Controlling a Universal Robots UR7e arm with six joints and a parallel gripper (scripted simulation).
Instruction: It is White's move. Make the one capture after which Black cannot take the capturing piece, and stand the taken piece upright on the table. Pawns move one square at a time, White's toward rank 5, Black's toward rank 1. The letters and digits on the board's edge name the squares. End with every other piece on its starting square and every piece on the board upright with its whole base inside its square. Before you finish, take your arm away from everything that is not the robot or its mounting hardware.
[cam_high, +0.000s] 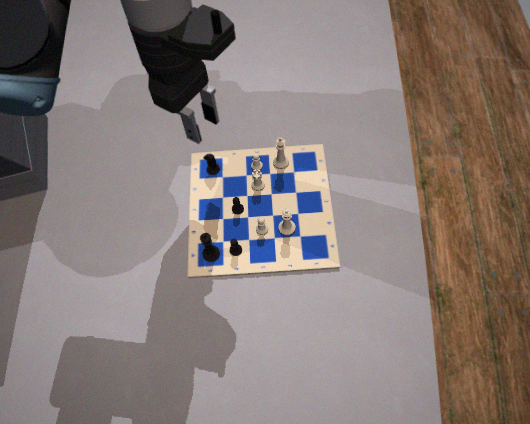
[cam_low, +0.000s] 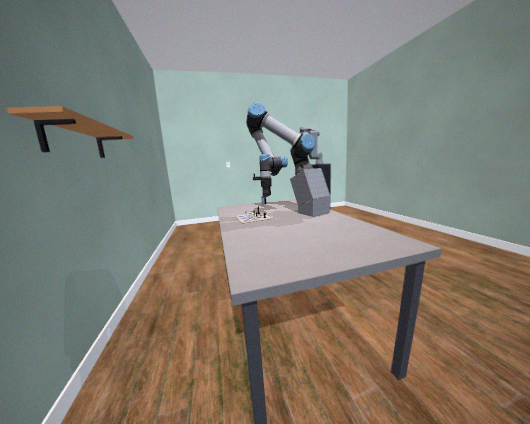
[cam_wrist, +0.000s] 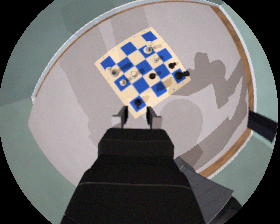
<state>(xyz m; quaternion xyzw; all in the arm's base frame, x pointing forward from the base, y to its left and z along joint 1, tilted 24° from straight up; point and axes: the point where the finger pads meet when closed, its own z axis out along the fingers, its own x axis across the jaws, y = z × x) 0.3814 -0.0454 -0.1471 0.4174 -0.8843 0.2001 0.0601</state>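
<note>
The black knight is 100 mm below my hand. Also, from my hand: chessboard 70 mm ahead, 80 mm to the right, 120 mm below; then black queen 10 mm behind, 150 mm to the right, 90 mm below; then white king 110 mm ahead, 90 mm below.
</note>
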